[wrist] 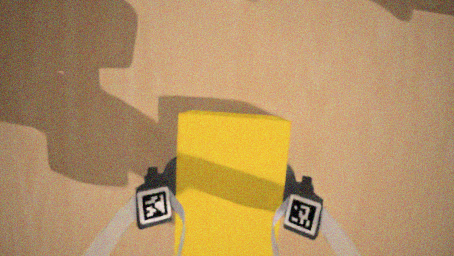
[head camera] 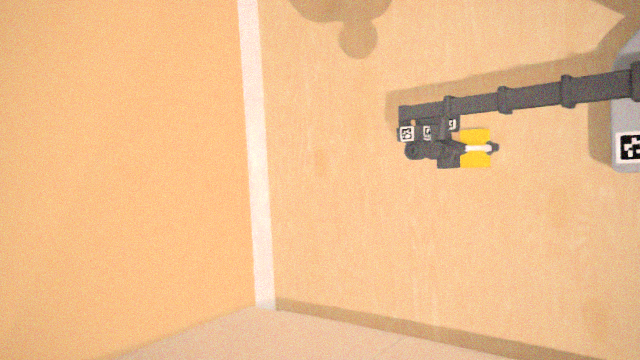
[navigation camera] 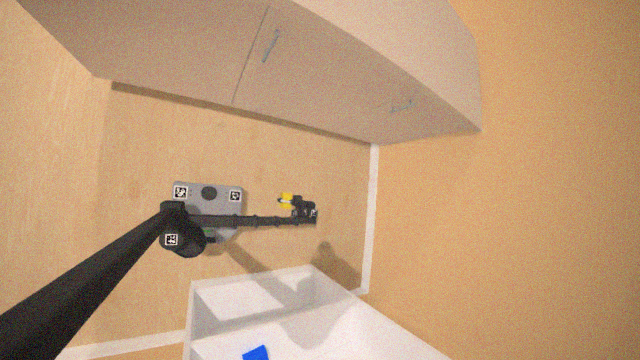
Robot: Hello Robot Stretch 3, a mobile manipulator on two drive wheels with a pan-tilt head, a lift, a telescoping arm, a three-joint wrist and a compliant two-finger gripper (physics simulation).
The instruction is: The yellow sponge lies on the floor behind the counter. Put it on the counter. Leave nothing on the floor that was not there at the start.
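Places are measured from the robot's base along level axes (x ahead, y left, z up), in centimetres.
Where they show: gripper, fingertip midpoint: [wrist: 229, 177]; robot's base, link origin: [navigation camera: 208, 192].
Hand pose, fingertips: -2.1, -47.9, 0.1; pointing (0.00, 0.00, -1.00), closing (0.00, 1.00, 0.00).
Things, the pixels of their top centre, and the offset from my fingertips, as dx, dy, dz. "*": a spot on its surface instead.
- yellow sponge, top centre: [wrist: 229, 204] [head camera: 472, 148] [navigation camera: 287, 200] -0.1, +0.0, +4.9
- blue object, surface spot: [navigation camera: 256, 353] * -58.2, +29.6, +54.2
The yellow sponge [head camera: 475, 161] [navigation camera: 286, 205] [wrist: 232, 140] is at floor level; whether it touches the floor cannot be told. My gripper [head camera: 493, 147] [navigation camera: 280, 200] [wrist: 229, 177] is shut on the sponge. In the wrist view, one dark fingertip presses on each side of it, and its near end runs out of the bottom of the view. In the head view, one pale finger crosses the sponge's middle; the other finger is hidden. The counter's top cannot be made out for certain in these views.
A long beige cabinet [navigation camera: 175, 50] with door handles runs along one side. A white open shelf unit [navigation camera: 188, 320] with a blue object [navigation camera: 256, 353] is opposite. My grey base [navigation camera: 220, 205] stands between them. An orange wall [head camera: 120, 150] [navigation camera: 550, 200] with a white baseboard [head camera: 258, 175] [navigation camera: 370, 220] lies beyond the gripper.
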